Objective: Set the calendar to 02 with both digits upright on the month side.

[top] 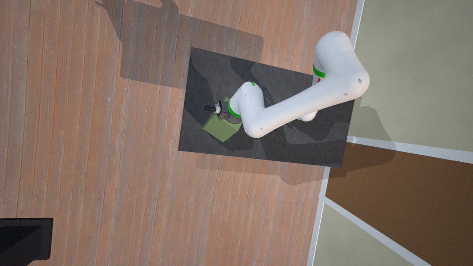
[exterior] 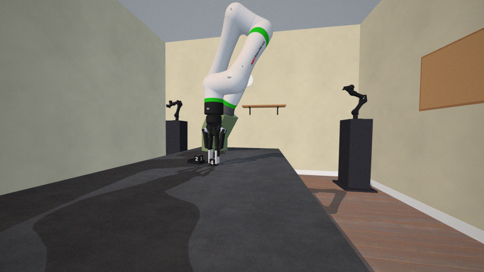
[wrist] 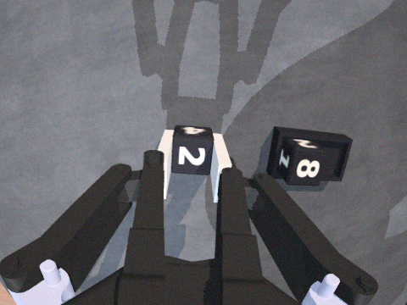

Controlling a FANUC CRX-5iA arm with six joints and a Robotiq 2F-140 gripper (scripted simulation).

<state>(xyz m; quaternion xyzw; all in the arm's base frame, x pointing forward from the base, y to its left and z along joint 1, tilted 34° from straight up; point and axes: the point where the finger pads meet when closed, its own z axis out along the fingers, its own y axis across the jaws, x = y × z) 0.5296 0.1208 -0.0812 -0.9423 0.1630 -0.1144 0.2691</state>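
Right now the black number cube is 30 mm below my hand. The rest, counted from my hand: black tray (110 mm to the right, 30 mm below, 30 mm behind).
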